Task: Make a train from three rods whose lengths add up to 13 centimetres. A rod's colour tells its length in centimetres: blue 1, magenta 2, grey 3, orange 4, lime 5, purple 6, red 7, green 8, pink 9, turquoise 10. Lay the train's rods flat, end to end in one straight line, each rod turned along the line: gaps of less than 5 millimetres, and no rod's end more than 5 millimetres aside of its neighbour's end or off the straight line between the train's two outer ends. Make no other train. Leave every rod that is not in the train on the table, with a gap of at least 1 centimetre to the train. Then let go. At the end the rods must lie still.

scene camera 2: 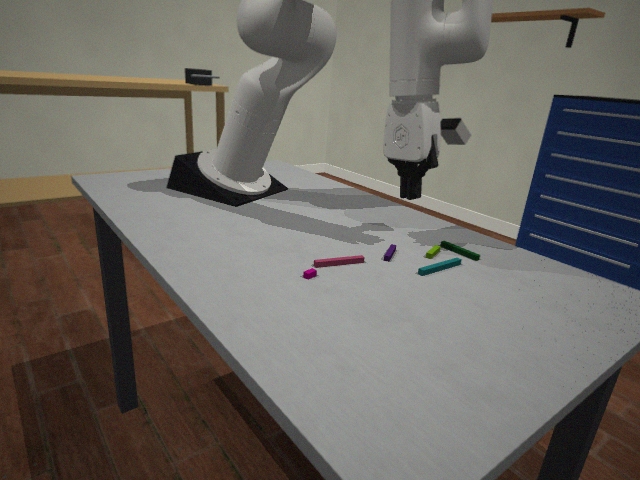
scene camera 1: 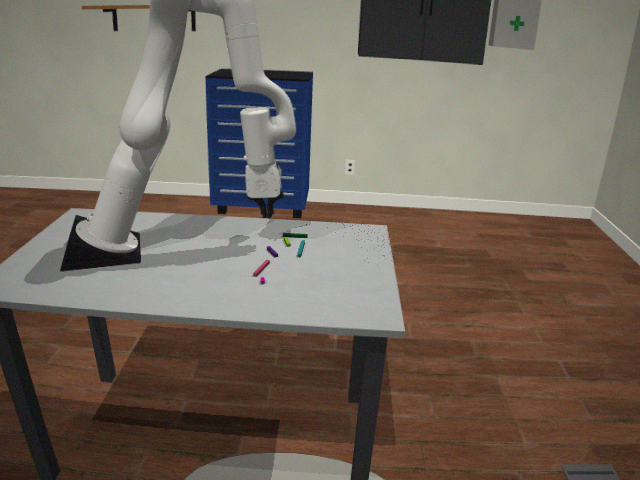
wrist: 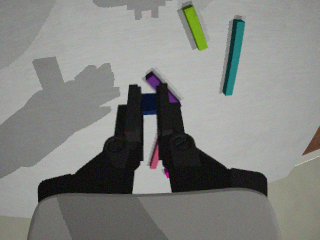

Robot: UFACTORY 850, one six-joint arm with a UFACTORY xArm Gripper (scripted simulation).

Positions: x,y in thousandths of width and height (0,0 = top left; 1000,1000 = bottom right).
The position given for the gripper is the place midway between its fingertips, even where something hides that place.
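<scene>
The gripper (scene camera 1: 418,451) is visible, and the same gripper (scene camera 2: 641,411) appears again. The wrist view contains the gripper (wrist: 467,419) and a turquoise rod (wrist: 745,110).
</scene>
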